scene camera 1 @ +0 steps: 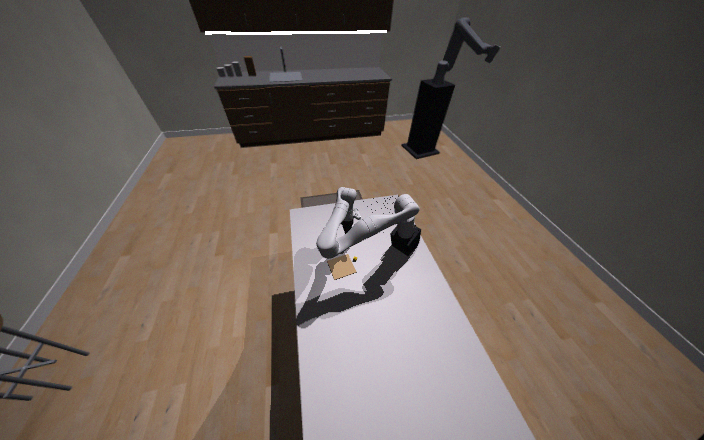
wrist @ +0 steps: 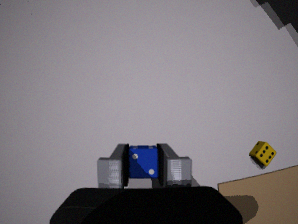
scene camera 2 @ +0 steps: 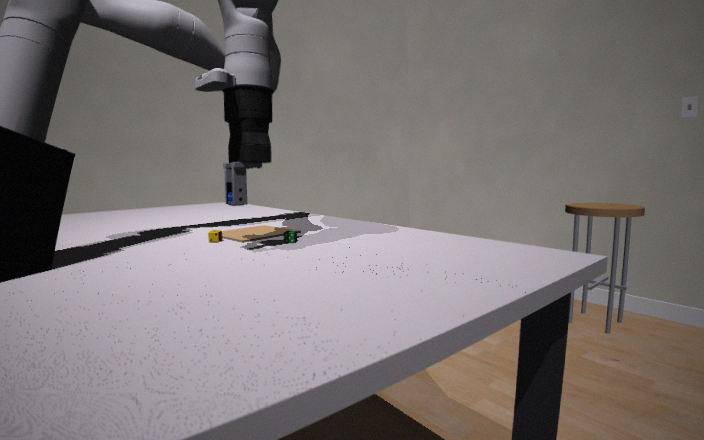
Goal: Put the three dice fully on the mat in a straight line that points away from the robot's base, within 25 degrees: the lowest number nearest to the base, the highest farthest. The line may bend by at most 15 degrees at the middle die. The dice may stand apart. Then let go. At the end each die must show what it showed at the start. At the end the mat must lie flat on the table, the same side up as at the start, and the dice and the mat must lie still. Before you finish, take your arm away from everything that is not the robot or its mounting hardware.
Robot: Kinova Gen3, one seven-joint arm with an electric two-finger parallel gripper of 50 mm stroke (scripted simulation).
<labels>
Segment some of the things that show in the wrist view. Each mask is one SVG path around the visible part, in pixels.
My gripper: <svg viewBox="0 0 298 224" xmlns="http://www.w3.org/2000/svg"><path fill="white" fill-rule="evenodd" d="M243 219L237 208L218 190L208 186L191 187L192 160L189 157L179 157L167 143L156 144L158 149L158 180L160 186L164 186L164 188L124 188L124 186L128 187L129 144L118 144L109 158L100 157L97 161L98 188L80 188L72 192L55 211L50 219L50 224L243 224Z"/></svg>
A blue die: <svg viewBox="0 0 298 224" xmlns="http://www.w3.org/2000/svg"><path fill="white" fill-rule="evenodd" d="M130 146L128 149L129 178L158 178L157 147L155 145Z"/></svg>
</labels>
